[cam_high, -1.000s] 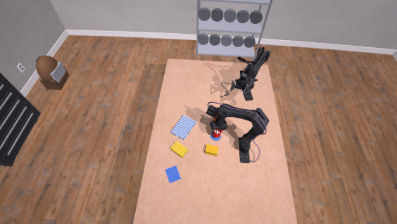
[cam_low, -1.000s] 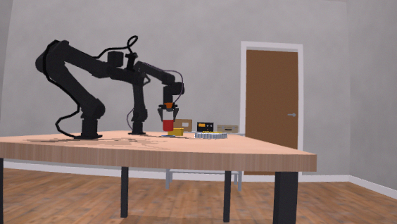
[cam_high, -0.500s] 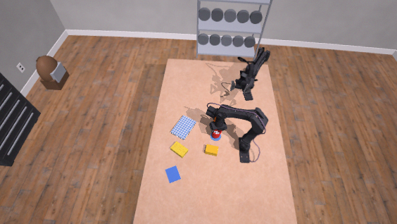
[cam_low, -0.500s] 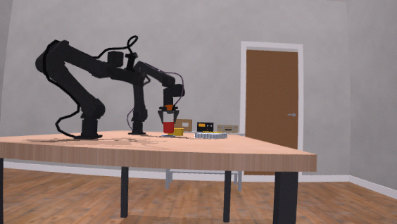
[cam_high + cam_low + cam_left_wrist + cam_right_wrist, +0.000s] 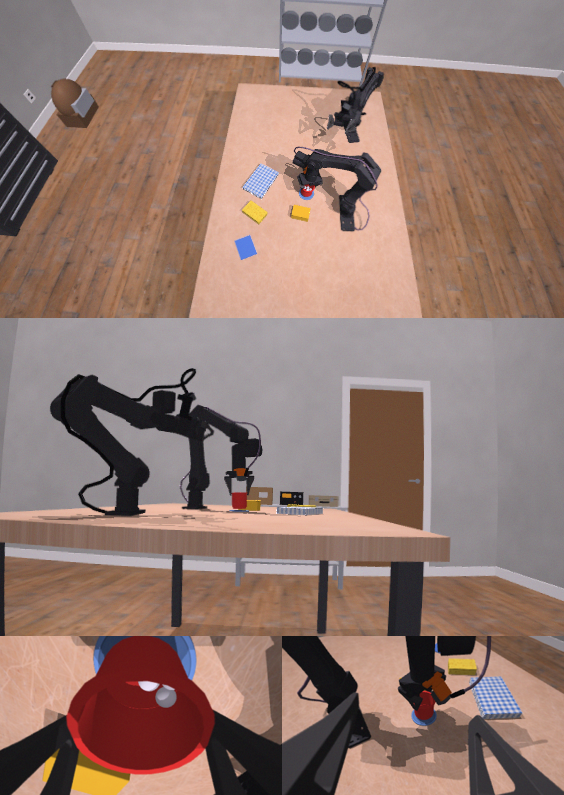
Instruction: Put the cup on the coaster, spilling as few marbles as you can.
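Now: the red cup 3 cm below my left hand. The rest, counted from my left hand: blue square: 35 cm to the left, 25 cm ahead, 7 cm below.
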